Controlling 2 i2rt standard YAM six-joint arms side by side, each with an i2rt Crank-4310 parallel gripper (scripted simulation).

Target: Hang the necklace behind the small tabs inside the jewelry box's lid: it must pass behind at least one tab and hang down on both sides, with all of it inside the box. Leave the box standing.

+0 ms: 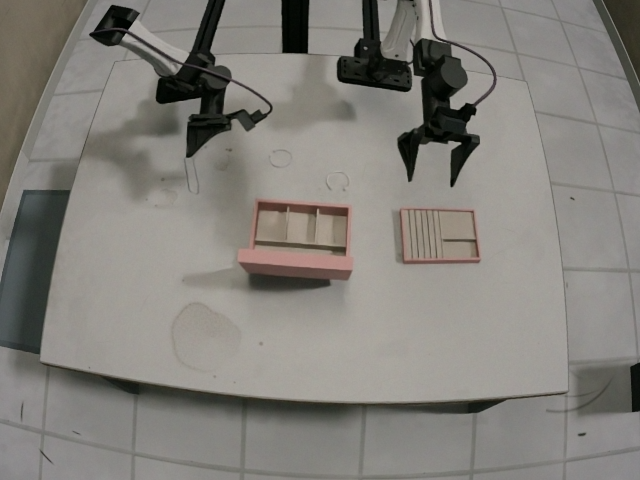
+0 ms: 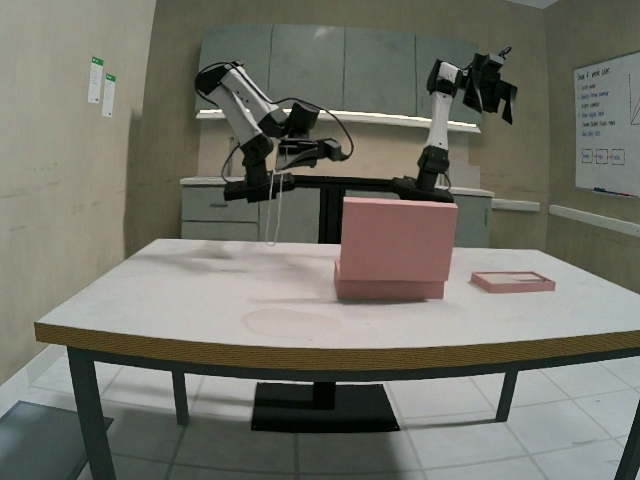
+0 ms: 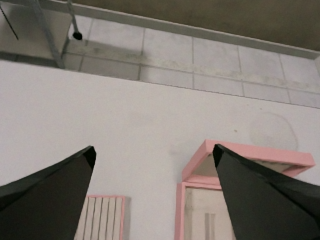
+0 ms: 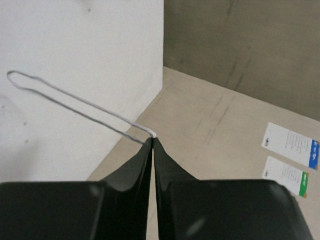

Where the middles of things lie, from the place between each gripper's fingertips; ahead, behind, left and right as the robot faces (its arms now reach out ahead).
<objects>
My right gripper (image 1: 188, 157) is now 250 mm to the right of the pink jewelry box (image 2: 393, 244), 160 mm above it and 140 mm short of it.
My left gripper (image 1: 431, 184) is now 6 cm past the pink jewelry box, 25 cm to the left of it and 33 cm above it.
</objects>
